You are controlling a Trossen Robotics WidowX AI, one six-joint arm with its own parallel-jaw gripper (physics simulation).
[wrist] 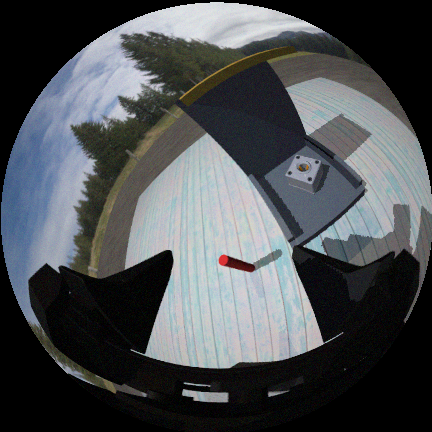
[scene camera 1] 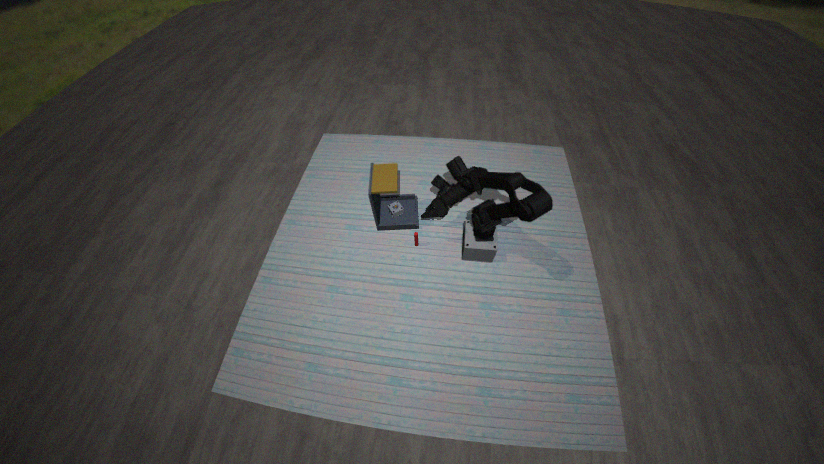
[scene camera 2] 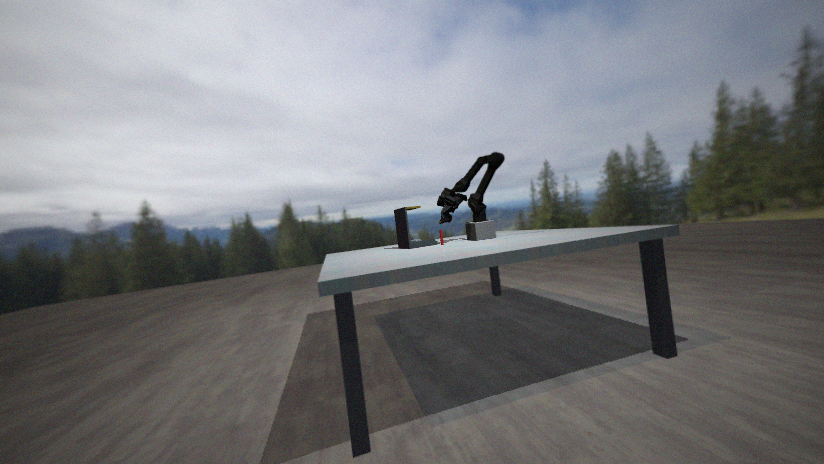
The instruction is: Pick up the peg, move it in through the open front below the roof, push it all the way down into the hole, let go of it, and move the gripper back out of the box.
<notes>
My gripper [scene camera 1: 424, 213] is open, holding nothing. I also see a dark box [scene camera 1: 409, 219].
My gripper is seen too in the wrist view [wrist: 234, 255]. The dark box is seen too in the wrist view [wrist: 301, 215].
</notes>
